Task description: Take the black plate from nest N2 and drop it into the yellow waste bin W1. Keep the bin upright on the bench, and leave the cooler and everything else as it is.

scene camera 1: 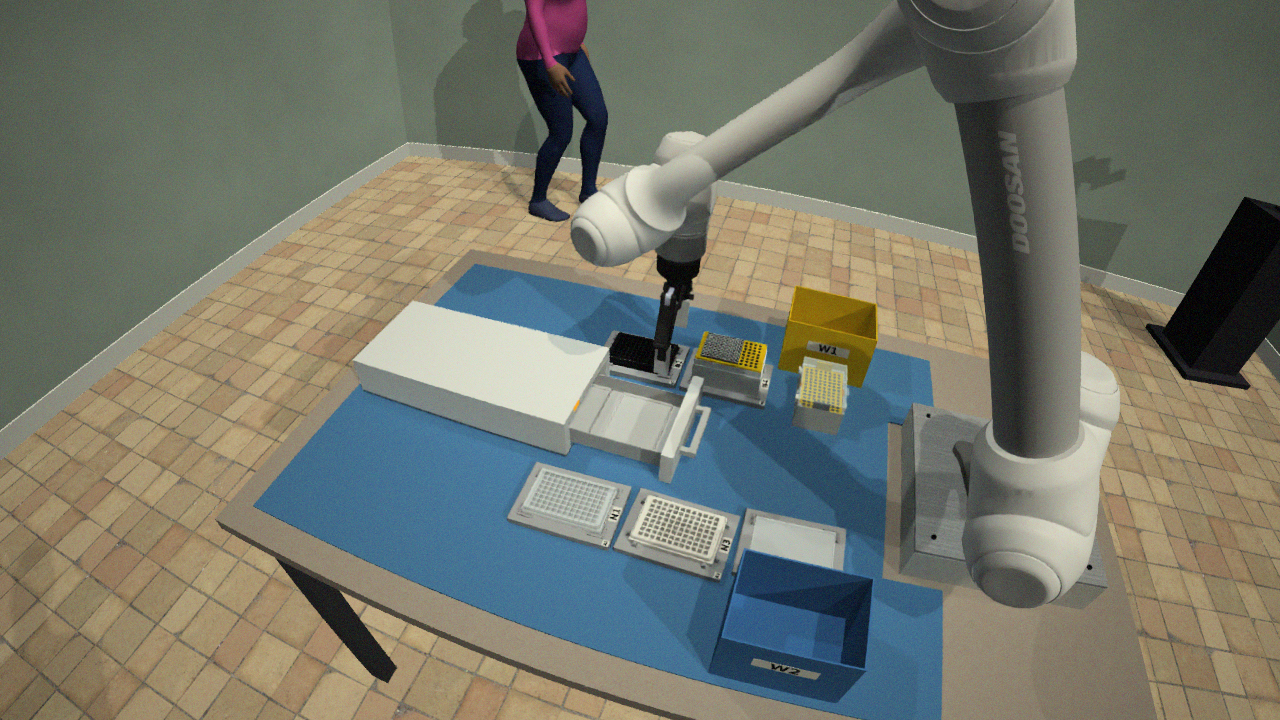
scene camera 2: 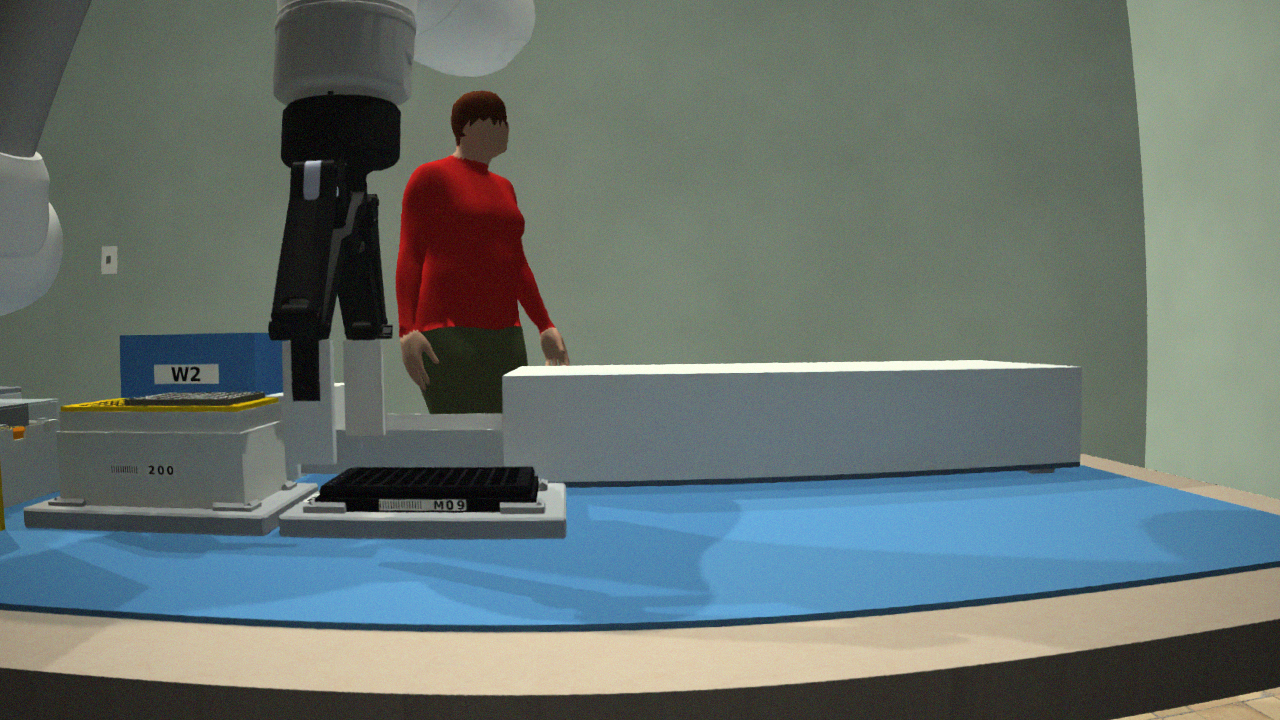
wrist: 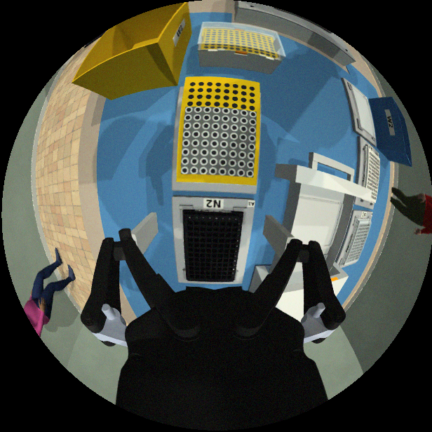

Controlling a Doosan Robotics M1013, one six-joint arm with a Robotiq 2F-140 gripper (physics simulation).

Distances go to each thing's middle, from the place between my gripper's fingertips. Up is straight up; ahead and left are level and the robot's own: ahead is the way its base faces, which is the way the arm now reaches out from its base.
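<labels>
From my hand: lidded tip box (scene camera 1: 820, 402), 29 cm behind, 7 cm to the left, 1 cm below; drawer (scene camera 1: 651, 425), 7 cm ahead, 18 cm to the left, 1 cm below; yellow-topped tip box (scene camera 2: 173, 450), 11 cm behind, 2 cm to the left; black plate (scene camera 2: 364, 489), 6 cm ahead, 3 cm below.
</labels>
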